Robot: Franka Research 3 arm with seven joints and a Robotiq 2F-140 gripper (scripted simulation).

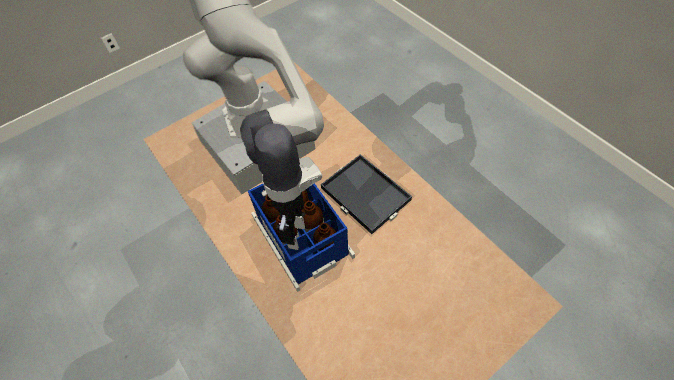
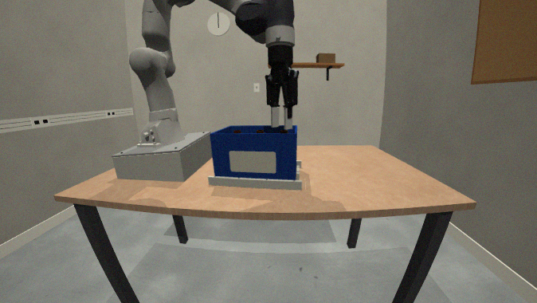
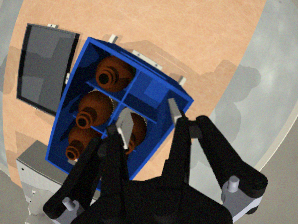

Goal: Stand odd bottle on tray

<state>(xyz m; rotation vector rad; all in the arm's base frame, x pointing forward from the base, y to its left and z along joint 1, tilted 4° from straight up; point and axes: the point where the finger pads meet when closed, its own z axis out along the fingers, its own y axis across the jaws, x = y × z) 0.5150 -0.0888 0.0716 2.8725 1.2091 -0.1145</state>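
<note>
Now: the blue crate 13 cm below my hand, 9 cm behind it and 4 cm to the left of it. From my hand the other things lie so: bottle (17 cm behind, 13 cm below); then dark grey tray (31 cm to the left, 20 cm below, 12 cm behind).
</note>
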